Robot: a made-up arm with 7 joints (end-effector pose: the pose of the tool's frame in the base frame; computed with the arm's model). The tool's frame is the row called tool. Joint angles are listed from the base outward.
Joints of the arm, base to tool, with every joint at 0 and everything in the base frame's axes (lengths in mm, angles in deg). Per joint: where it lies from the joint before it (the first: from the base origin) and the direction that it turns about. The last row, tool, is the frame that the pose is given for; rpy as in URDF.
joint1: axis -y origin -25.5 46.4 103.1
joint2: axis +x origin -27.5 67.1 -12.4
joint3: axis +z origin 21 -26.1 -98.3
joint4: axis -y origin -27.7 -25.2 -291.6
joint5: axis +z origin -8.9 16 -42.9
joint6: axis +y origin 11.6 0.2 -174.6
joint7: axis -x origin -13.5 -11 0.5
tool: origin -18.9 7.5 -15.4 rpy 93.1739 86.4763 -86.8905
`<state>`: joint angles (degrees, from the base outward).
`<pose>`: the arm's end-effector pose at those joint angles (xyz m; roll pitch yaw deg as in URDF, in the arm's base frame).
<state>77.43 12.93 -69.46 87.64 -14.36 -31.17 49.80</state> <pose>0.4500 -0.0254 0.0456 -78.19 38.73 -93.15</pose>
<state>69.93 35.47 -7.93 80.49 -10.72 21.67 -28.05</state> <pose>0.4214 0.3344 0.1212 -171.68 -49.66 52.56</pose>
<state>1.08 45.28 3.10 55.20 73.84 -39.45 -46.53</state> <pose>0.1376 0.4739 -0.3125 152.21 3.88 82.59</pose>
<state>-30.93 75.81 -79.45 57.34 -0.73 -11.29 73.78</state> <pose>-0.2004 0.5912 -0.1693 82.38 -8.31 -179.59</pose>
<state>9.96 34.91 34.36 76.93 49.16 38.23 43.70</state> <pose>0.1922 0.4043 -0.2215 147.75 -5.82 -20.95</pose>
